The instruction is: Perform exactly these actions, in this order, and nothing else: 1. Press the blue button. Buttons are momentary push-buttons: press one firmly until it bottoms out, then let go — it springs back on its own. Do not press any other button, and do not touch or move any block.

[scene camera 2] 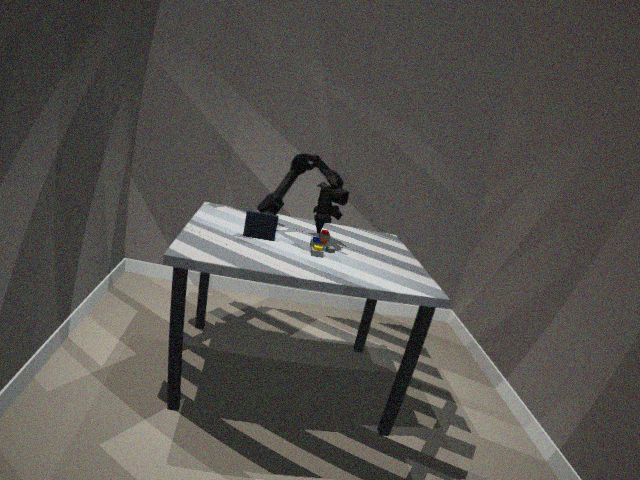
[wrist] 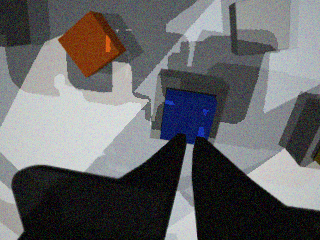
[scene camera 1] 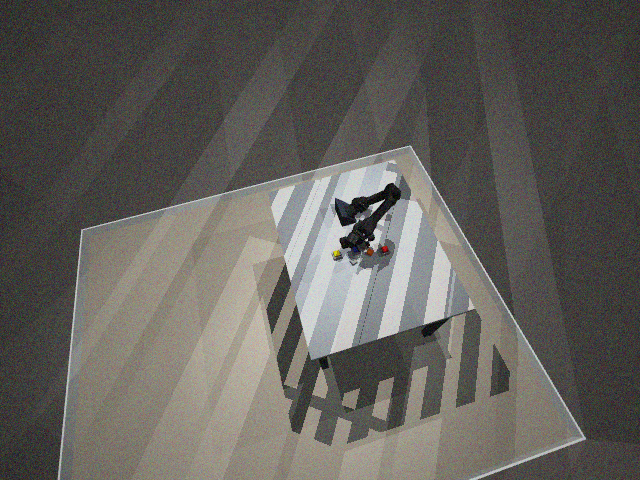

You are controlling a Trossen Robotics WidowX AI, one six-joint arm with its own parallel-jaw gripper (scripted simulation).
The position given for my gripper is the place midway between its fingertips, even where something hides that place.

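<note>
Through the wrist view I see an orange cube (wrist: pixel 92 44) and a blue button (wrist: pixel 192 114). My gripper (wrist: pixel 189 142) is there as well, shut, and it holds nothing.
</note>
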